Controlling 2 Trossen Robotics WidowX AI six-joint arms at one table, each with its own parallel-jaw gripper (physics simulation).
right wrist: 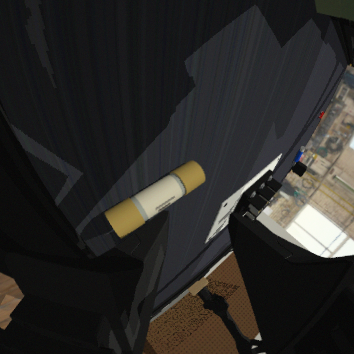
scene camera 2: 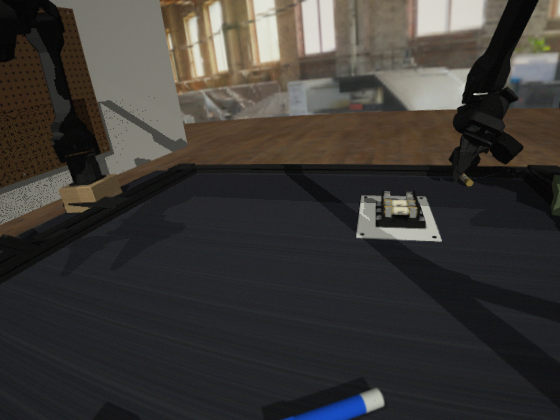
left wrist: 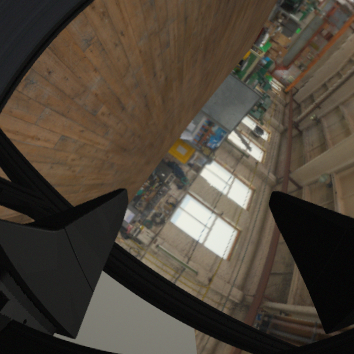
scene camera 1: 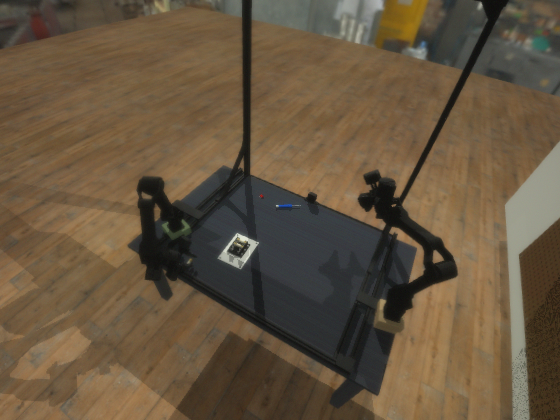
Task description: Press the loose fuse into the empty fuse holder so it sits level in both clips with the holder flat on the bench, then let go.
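Pixels of known places: left gripper, fingertip midpoint: [left wrist: 200, 197] [scene camera 1: 375, 182]; right gripper, fingertip midpoint: [right wrist: 198, 218] [scene camera 2: 456, 176] [scene camera 1: 195, 261]; left arm's base, link origin: [right wrist: 200, 289] [scene camera 2: 88, 181] [scene camera 1: 391, 313]; right arm's base, link origin: [scene camera 1: 175, 226].
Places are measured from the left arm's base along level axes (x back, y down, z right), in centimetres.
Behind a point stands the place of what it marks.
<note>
The loose fuse [right wrist: 156, 199] {x -88.8, y 5.1, z -4.0 cm} [scene camera 2: 466, 180] {x -87.7, y 5.1, z -1.8 cm} [scene camera 1: 189, 260] {x -88.4, y 4.9, z -2.3 cm}, cream with brass caps, lies on the dark bench at the table edge nearest the right arm. My right gripper [right wrist: 198, 218] {x -85.6, y 4.2, z -2.1 cm} [scene camera 2: 459, 174] {x -85.6, y 4.2, z -2.1 cm} is partly open, its fingertips close by the fuse; the fuse shows beyond one finger, not between them. The black fuse holder [scene camera 1: 239, 247] {x -70.3, y 4.9, z 12.3 cm} [scene camera 2: 401, 221] {x -70.4, y 5.2, z 16.2 cm} [right wrist: 260, 196] {x -73.9, y 4.0, z 11.2 cm} sits on a white plate [scene camera 1: 227, 259] {x -73.1, y 6.1, z 4.9 cm} [scene camera 2: 367, 229] {x -65.0, y 6.1, z 16.8 cm} [right wrist: 216, 227] {x -69.1, y 6.1, z 4.4 cm}. Cream fuses show in its front clips; the rear clips appear empty. My left gripper [left wrist: 200, 197] {x -18.8, y -29.5, z 40.9 cm} [scene camera 1: 365, 190] is open and empty, raised above the table.
A blue screwdriver [scene camera 1: 285, 206] {x -57.8, y 5.3, z 47.1 cm} [scene camera 2: 335, 407] {x -59.5, y 4.9, z 47.0 cm} [right wrist: 300, 154] {x -59.5, y 5.0, z 46.5 cm} lies toward the far edge, with a small black block [scene camera 1: 311, 196] {x -45.8, y 1.8, z 56.6 cm} [right wrist: 299, 168] {x -46.5, y 3.1, z 56.6 cm} beside it. A small red object [scene camera 1: 261, 196] {x -73.0, y 5.9, z 50.4 cm} [right wrist: 321, 115] {x -72.7, y 5.6, z 50.9 cm} lies farther left in scene camera 1. Black frame posts [scene camera 1: 246, 90] {x -87.2, y -47.2, z 63.6 cm} rise at the table's corners.
</note>
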